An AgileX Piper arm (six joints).
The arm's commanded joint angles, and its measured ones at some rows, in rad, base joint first. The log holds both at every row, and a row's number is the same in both.
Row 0, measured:
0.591, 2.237, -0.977, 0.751, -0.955, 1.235
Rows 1 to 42, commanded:
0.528, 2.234, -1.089, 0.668, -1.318, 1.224
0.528, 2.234, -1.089, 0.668, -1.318, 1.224
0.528, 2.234, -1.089, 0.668, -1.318, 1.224
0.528, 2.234, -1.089, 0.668, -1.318, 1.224
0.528, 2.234, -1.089, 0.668, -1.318, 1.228
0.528, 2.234, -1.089, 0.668, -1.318, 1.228
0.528, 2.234, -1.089, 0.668, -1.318, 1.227
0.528, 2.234, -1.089, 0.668, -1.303, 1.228
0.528, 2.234, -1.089, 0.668, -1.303, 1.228
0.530, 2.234, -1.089, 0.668, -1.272, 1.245
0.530, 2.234, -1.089, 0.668, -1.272, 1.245
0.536, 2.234, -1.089, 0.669, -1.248, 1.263
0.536, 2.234, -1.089, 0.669, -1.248, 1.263
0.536, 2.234, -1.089, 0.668, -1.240, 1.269
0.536, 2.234, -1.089, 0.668, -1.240, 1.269
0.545, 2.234, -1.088, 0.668, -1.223, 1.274
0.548, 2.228, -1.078, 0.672, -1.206, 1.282
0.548, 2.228, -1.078, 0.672, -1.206, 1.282
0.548, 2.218, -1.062, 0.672, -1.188, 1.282
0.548, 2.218, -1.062, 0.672, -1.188, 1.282
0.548, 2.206, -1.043, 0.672, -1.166, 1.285
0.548, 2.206, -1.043, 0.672, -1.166, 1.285
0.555, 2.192, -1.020, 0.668, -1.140, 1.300
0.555, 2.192, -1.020, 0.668, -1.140, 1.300
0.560, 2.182, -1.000, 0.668, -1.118, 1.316
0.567, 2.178, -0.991, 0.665, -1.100, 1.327
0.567, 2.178, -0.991, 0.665, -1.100, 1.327
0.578, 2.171, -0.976, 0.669, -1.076, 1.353
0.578, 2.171, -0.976, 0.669, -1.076, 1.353
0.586, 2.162, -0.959, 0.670, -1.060, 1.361
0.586, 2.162, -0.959, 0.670, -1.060, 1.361
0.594, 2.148, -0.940, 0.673, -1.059, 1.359
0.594, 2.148, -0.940, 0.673, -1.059, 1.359
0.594, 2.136, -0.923, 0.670, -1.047, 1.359
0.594, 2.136, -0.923, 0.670, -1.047, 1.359
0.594, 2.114, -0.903, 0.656, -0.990, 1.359
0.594, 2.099, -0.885, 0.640, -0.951, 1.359
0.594, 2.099, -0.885, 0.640, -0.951, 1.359
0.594, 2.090, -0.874, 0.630, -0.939, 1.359
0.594, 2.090, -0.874, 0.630, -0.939, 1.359
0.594, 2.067, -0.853, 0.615, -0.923, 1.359
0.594, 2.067, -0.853, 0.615, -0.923, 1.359
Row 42, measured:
0.598, 2.116, -0.867, 0.671, -0.901, 1.360
